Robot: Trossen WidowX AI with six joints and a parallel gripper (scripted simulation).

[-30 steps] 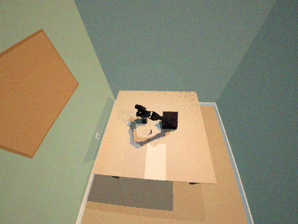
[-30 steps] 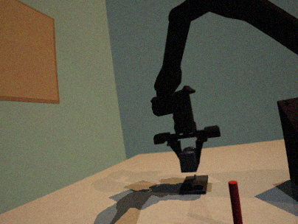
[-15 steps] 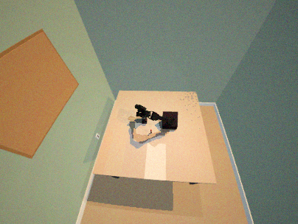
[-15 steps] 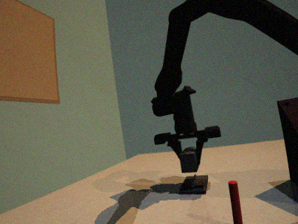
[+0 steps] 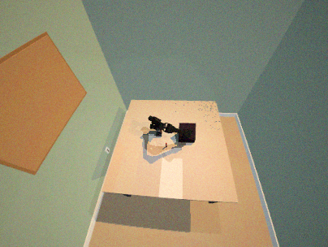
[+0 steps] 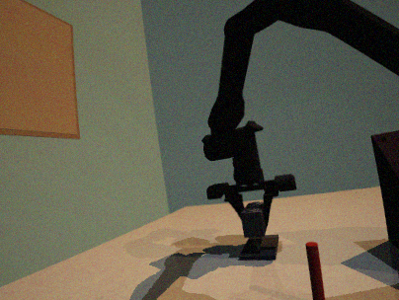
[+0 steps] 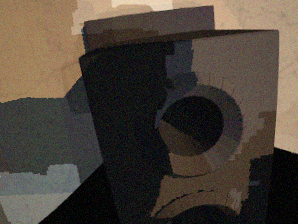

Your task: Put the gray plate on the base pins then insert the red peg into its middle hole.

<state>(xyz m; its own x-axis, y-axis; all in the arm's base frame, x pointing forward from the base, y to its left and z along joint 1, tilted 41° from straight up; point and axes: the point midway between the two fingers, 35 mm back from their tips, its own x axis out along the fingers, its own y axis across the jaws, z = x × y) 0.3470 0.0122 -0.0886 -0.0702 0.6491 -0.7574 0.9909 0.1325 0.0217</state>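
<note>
Now: gripper tip 40 mm above the pin base. Round my gripper tip: red peg: 190 mm to the left, 120 mm behind, 10 mm below; then gray plate: 30 mm above.
</note>
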